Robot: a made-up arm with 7 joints. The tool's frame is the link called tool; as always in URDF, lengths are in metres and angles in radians.
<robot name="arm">
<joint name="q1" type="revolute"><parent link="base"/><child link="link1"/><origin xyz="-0.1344 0.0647 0.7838" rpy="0.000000 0.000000 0.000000"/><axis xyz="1 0 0"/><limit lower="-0.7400" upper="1.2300" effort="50" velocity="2.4"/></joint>
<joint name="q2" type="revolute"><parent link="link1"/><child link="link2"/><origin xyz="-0.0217 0.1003 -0.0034" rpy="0.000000 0.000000 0.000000"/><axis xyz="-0.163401 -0.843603 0.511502"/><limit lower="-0.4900" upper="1.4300" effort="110" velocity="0.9"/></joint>
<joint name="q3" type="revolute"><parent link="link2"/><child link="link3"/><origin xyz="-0.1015 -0.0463 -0.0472" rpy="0.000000 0.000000 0.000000"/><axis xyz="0.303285 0.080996 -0.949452"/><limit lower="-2.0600" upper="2.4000" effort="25" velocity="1.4"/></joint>
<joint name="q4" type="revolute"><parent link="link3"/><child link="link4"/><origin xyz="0.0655 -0.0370 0.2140" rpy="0.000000 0.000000 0.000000"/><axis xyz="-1 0 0"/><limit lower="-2.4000" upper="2.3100" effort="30" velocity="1.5"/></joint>
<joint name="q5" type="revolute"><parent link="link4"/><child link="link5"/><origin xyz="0.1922 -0.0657 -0.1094" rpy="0.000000 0.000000 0.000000"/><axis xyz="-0.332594 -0.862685 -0.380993"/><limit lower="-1.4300" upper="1.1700" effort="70" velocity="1.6"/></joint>
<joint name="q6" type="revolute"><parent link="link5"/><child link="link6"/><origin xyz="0.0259 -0.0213 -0.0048" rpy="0.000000 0.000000 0.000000"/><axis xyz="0.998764 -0.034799 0.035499"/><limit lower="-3.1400" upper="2.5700" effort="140" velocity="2.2"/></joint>
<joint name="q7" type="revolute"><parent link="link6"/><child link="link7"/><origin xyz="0.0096 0.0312 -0.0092" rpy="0.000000 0.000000 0.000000"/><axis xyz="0.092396 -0.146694 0.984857"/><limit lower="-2.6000" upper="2.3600" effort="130" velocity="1"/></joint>
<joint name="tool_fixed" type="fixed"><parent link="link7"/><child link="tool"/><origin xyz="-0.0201 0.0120 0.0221" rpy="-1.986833 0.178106 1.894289"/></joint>
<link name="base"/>
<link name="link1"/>
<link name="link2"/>
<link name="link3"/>
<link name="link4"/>
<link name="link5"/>
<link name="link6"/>
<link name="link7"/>
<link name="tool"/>
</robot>
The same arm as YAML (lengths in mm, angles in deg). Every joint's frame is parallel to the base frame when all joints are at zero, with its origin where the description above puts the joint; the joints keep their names.
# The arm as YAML. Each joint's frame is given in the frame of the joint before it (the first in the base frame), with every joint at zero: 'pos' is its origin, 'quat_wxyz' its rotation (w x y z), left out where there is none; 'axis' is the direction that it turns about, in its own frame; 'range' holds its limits. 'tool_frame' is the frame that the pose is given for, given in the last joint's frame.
length_unit: mm
angle_unit: deg
joints:
  - joint: q1
    pos: [-134.4, 64.7, 783.8]
    axis: [1.0, 0.0, 0.0]
    range: [-42.4, 70.47]
  - joint: q2
    pos: [-21.7, 100.3, -3.4]
    axis: [-0.163401, -0.843603, 0.511502]
    range: [-28.07, 81.93]
  - joint: q3
    pos: [-101.5, -46.3, -47.2]
    axis: [0.303285, 0.080996, -0.949452]
    range: [-118.03, 137.51]
  - joint: q4
    pos: [65.5, -37.0, 214.0]
    axis: [-1.0, 0.0, 0.0]
    range: [-137.51, 132.35]
  - joint: q5
    pos: [192.2, -65.7, -109.4]
    axis: [-0.332594, -0.862685, -0.380993]
    range: [-81.93, 67.04]
  - joint: q6
    pos: [25.9, -21.3, -4.8]
    axis: [0.998764, -0.034799, 0.035499]
    range: [-179.91, 147.25]
  - joint: q7
    pos: [9.6, 31.2, -9.2]
    axis: [0.092396, -0.146694, 0.984857]
    range: [-148.97, 135.22]
tool_frame:
  pos: [-20.1, 12.0, 22.1]
  quat_wxyz: [0.257013, -0.5268, -0.649118, 0.484842]

